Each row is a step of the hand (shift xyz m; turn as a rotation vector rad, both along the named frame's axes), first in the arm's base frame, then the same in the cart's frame.
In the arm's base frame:
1: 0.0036 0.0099 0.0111 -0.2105 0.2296 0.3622
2: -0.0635 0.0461 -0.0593 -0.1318 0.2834 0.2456
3: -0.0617 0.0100 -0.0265 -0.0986 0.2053 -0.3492
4: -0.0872 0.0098 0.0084 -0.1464 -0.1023 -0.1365
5: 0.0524 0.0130 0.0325 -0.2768 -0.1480 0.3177
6: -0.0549 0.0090 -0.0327 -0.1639 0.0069 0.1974
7: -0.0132 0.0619 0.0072 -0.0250 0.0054 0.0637
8: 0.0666 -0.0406 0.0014 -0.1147 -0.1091 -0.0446
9: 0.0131 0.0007 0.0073 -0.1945 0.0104 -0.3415
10: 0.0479 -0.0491 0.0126 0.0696 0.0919 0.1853
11: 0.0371 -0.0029 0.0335 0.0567 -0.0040 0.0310
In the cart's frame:
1: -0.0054 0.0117 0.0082 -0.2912 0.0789 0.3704
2: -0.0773 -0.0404 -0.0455 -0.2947 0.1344 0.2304
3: -0.0454 -0.0496 -0.0097 -0.2411 -0.0646 -0.3339
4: -0.0583 -0.0586 0.0305 -0.0090 -0.2115 -0.0757
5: 0.0216 0.0573 0.0148 -0.0256 -0.1997 0.3986
6: -0.0409 -0.0468 -0.0174 -0.0914 -0.0618 0.2317
7: -0.0576 0.0272 0.0019 -0.0158 0.0032 0.0667
8: 0.0718 0.0283 -0.0112 0.0195 -0.1633 0.0041
9: 0.0074 0.0126 0.0033 -0.1385 -0.2463 -0.2733
10: 0.0684 0.0126 0.0057 -0.0249 0.1616 0.1446
11: 0.0256 0.0369 0.0221 0.0378 0.0505 0.0146

